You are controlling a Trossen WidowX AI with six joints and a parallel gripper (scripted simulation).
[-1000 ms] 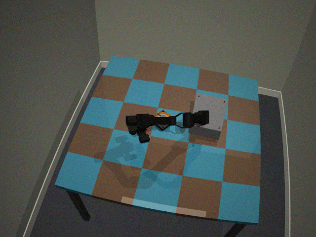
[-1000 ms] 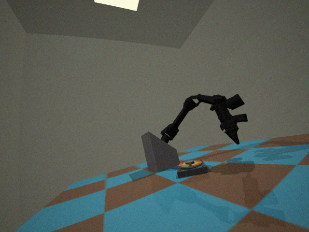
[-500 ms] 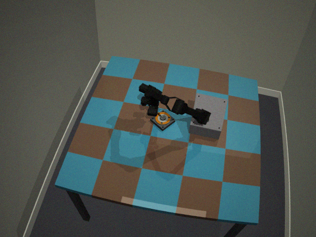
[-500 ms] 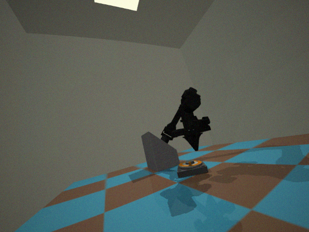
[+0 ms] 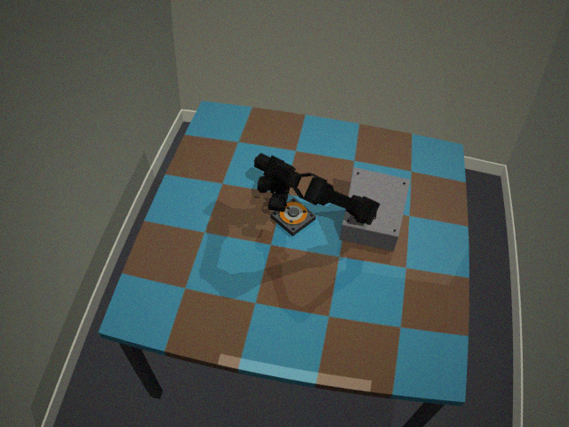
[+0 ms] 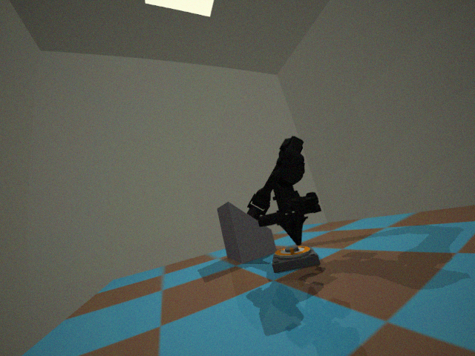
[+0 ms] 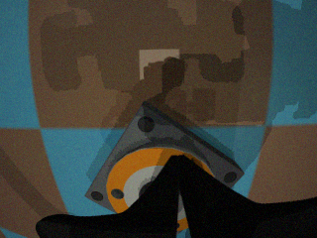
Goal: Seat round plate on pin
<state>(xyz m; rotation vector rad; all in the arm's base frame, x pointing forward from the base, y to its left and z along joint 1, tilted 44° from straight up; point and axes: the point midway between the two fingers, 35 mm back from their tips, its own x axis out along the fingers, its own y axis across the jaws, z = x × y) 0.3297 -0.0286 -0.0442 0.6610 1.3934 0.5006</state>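
Right now my gripper tip is 40 mm past the round plate and 20 mm above it. Round my gripper tip: square base 50 mm behind, 30 mm below, 20 mm to the left.
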